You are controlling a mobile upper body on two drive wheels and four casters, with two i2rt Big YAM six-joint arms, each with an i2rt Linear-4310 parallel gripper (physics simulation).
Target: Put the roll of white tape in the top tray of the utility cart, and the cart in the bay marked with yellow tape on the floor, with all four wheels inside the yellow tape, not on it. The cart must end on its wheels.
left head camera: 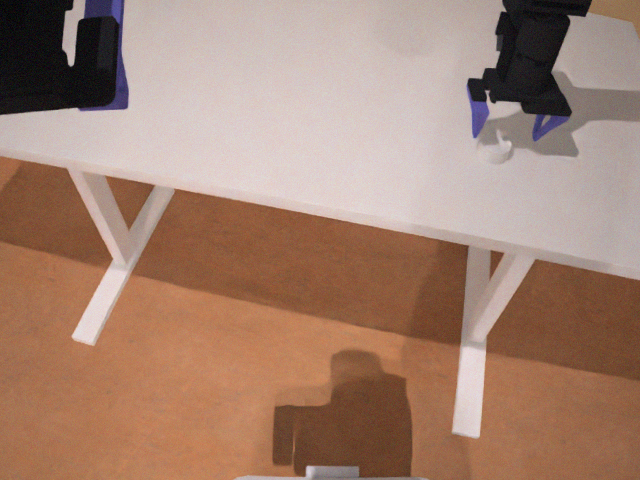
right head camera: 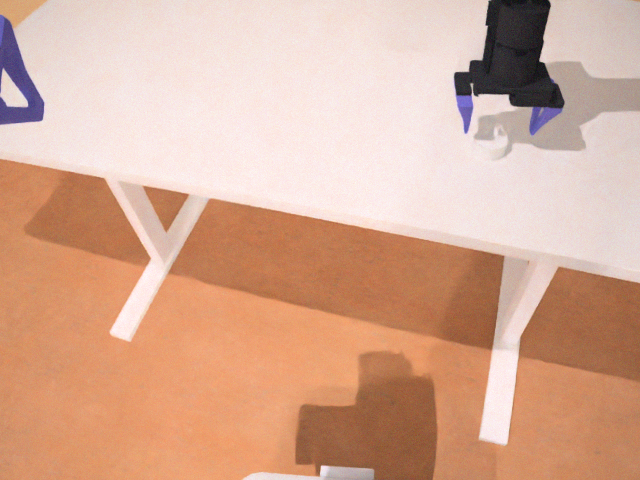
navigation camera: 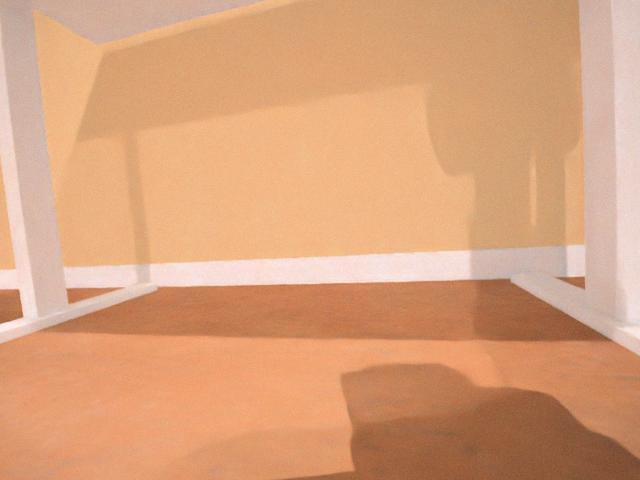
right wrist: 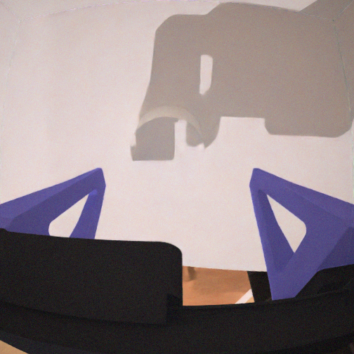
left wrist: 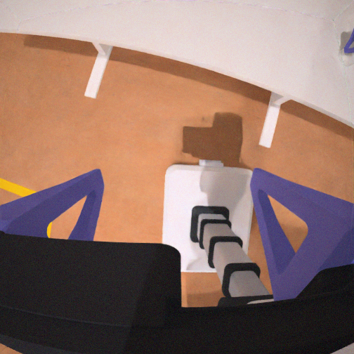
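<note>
The roll of white tape (left head camera: 498, 156) (right head camera: 493, 152) (right wrist: 167, 112) lies flat on the white table, pale against the top and partly in shadow. My right gripper (left head camera: 505, 137) (right head camera: 499, 133) (right wrist: 177, 176) is open and empty above the table, its fingertips just behind the roll in the head views. My left gripper (left wrist: 176, 176) is open and empty, at the left edge in the head views. A strip of yellow floor tape (left wrist: 16, 187) shows at the left of the left wrist view, partly behind a finger. The utility cart does not show in these views.
The white table (left head camera: 258, 103) (right head camera: 258, 103) (left wrist: 200, 40) spans the head views, with its front edge towards me. Its splayed legs (left head camera: 469, 392) (right head camera: 498, 397) (navigation camera: 36, 180) reach forward on the floor. My white base (left wrist: 182, 200) stands before it. A tan wall (navigation camera: 310, 180) is behind.
</note>
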